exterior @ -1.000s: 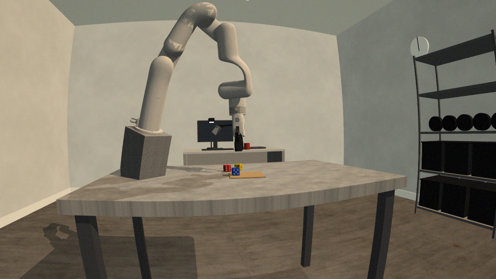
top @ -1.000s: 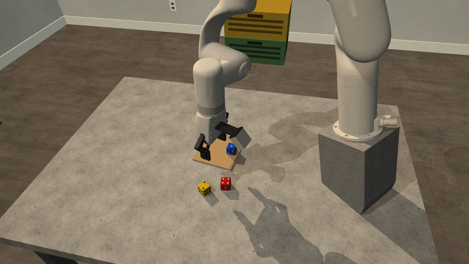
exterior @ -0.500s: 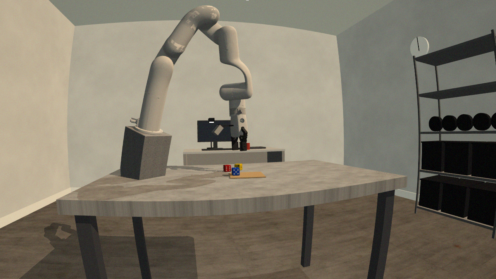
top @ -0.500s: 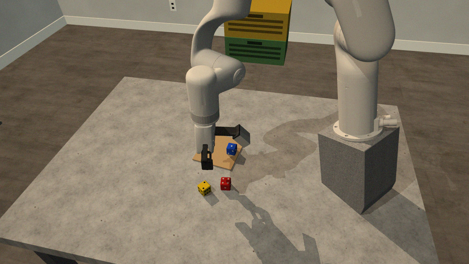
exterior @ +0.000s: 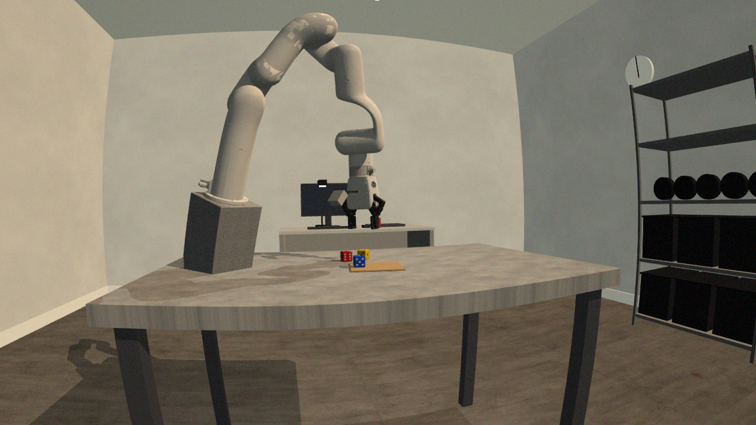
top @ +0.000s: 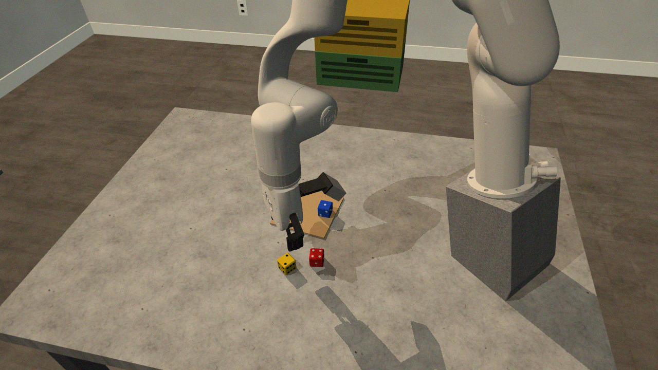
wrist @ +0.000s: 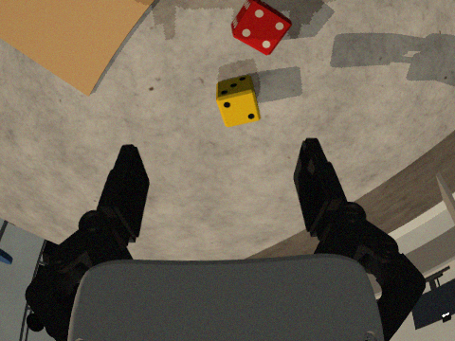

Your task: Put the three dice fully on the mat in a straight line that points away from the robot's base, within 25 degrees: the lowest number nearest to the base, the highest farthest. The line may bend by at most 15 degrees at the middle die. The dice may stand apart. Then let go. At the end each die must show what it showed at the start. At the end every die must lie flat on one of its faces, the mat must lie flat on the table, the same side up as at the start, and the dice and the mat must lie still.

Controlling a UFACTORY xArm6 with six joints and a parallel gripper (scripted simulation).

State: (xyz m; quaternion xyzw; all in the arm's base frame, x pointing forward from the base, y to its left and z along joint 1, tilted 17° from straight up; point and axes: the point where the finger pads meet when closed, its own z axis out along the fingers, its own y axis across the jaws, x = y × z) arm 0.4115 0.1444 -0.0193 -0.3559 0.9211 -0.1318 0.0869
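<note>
Now: the yellow die 9 cm below my hand and 2 cm to the left of it. From my hand the other things lie so: red die: 9 cm below, 6 cm behind, 1 cm to the right; then blue die: 15 cm to the right, 9 cm below, 4 cm behind; then mat: 15 cm to the right, 10 cm below, 1 cm ahead.
</note>
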